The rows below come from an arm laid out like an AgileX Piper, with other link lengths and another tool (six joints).
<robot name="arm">
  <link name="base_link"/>
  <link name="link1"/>
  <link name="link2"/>
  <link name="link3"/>
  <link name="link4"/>
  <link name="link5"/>
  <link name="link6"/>
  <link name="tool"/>
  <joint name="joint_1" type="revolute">
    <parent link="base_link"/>
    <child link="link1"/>
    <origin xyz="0 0 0.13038" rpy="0 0 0"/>
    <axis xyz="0 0 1"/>
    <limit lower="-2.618" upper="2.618"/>
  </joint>
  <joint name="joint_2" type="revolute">
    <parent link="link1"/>
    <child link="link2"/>
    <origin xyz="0 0 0" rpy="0 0 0"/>
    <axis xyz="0 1 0"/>
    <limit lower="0" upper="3.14"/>
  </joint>
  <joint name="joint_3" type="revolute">
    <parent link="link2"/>
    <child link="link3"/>
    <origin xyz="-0.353 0 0.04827" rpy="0 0 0"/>
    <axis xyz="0 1 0"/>
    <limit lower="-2.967" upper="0"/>
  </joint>
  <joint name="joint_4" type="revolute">
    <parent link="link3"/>
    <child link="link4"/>
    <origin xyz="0.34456 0 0.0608" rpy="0 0 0"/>
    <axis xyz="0.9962 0 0.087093"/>
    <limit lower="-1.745" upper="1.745"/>
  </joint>
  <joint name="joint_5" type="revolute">
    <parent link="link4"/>
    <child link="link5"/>
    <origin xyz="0 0 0" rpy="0 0 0"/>
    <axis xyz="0 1 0"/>
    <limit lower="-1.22" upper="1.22"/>
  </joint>
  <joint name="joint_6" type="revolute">
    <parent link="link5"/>
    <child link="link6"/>
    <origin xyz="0.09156 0 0.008" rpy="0 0 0"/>
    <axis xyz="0.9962 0 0.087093"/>
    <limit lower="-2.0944" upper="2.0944"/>
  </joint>
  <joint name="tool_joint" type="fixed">
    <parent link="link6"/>
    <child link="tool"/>
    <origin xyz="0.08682 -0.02 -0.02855" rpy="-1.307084 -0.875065 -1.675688"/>
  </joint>
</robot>
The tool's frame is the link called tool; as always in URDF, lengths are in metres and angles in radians.
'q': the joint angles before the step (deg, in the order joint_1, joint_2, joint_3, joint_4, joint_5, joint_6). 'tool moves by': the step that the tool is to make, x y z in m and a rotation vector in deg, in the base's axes. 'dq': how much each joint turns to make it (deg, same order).
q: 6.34, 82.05, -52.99, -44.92, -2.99, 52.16
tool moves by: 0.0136, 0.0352, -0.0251, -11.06, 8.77, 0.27
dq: 8.15, 6.63, -6.34, -4.20, 15.06, -1.09
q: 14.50, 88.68, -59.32, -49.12, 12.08, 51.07
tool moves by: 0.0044, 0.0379, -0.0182, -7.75, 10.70, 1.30
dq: 6.14, 6.64, -8.10, 12.63, 14.53, -15.26
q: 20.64, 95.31, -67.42, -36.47, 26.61, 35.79
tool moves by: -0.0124, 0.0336, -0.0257, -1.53, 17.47, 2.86
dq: 2.44, 6.77, -8.73, 19.92, 15.93, -18.38
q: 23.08, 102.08, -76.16, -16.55, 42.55, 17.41
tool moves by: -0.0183, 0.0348, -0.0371, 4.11, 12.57, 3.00
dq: 1.32, 5.13, -2.75, 13.47, 6.54, -8.47
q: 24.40, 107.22, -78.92, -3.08, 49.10, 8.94
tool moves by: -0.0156, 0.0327, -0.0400, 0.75, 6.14, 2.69
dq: 2.96, 4.55, -0.14, 4.18, 0.76, -1.60
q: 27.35, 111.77, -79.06, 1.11, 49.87, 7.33
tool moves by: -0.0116, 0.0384, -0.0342, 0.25, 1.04, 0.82
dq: 4.19, 3.93, -0.10, 0.07, -3.10, 3.36
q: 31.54, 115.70, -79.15, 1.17, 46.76, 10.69
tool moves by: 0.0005, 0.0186, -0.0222, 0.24, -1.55, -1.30
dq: 1.94, 2.56, -0.12, -1.85, -3.90, 4.33
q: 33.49, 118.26, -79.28, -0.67, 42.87, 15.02
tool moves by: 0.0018, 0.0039, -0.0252, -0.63, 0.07, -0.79
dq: 0.42, 2.79, 0.01, -1.18, -2.37, 1.98
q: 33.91, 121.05, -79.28, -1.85, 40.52, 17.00
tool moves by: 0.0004, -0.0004, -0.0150, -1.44, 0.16, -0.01
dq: 0.32, 1.75, -0.13, -1.82, -0.64, 1.50
